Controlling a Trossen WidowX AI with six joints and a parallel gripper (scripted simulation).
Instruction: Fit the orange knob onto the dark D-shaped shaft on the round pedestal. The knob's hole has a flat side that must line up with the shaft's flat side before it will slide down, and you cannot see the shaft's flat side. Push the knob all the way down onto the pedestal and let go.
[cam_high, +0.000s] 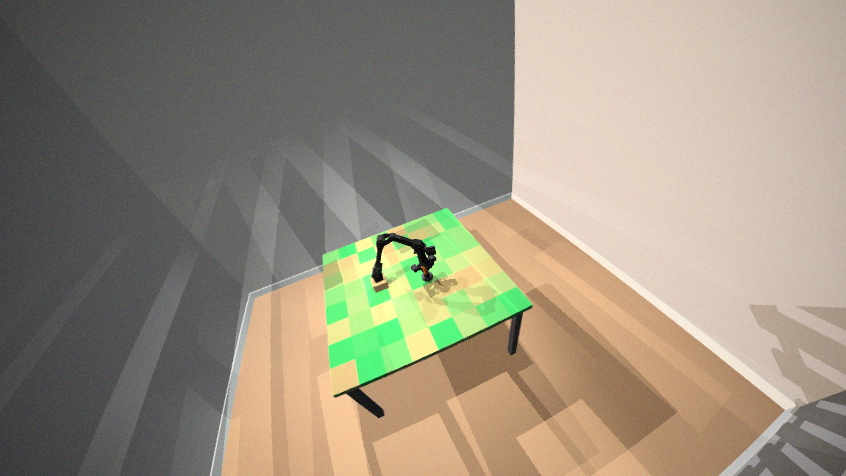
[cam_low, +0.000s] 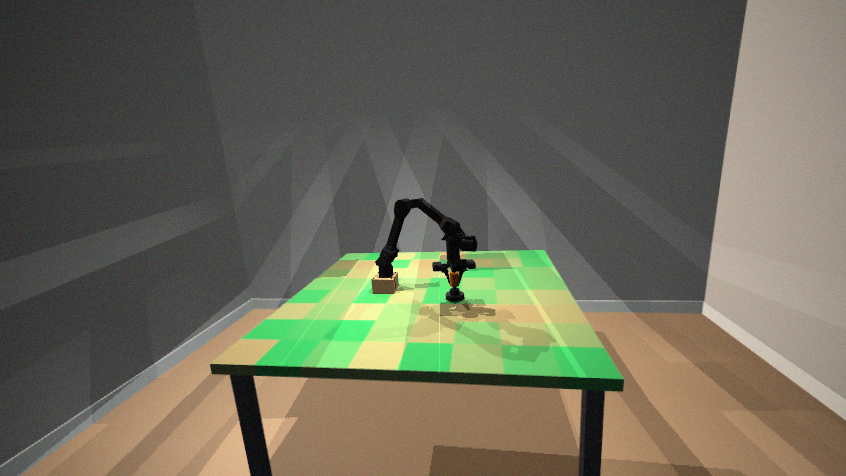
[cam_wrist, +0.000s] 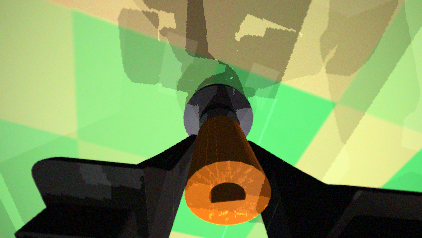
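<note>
My gripper tip is now 2 cm below the orange knob. Round my gripper tip: round pedestal (4 cm below).
</note>
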